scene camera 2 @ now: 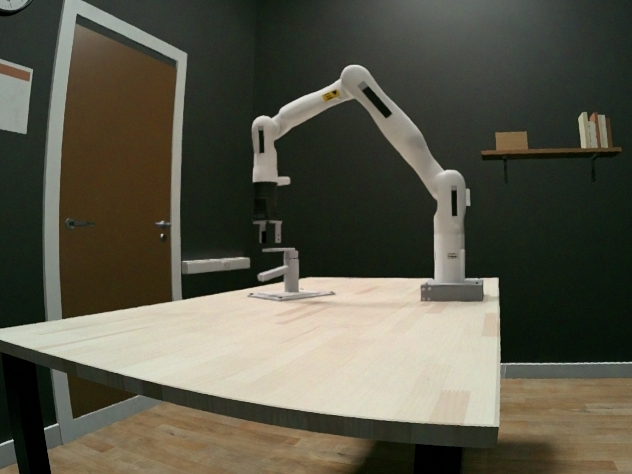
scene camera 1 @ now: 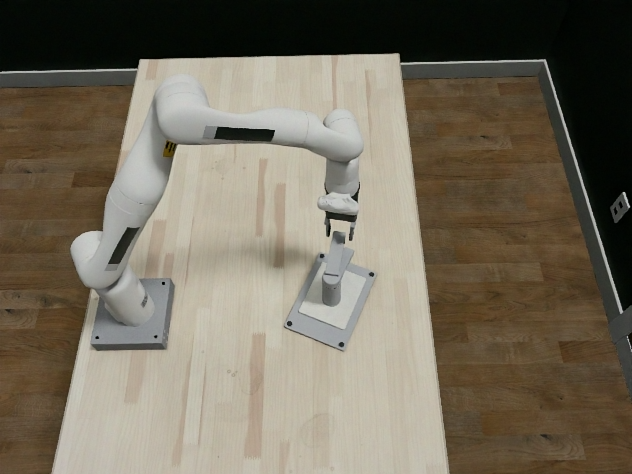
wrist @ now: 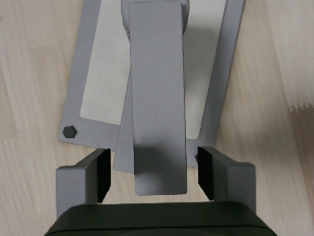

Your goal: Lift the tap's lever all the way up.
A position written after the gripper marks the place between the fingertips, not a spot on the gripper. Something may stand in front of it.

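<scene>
The wrist view shows the gripper (wrist: 154,166) together with a lever (wrist: 156,41).
</scene>
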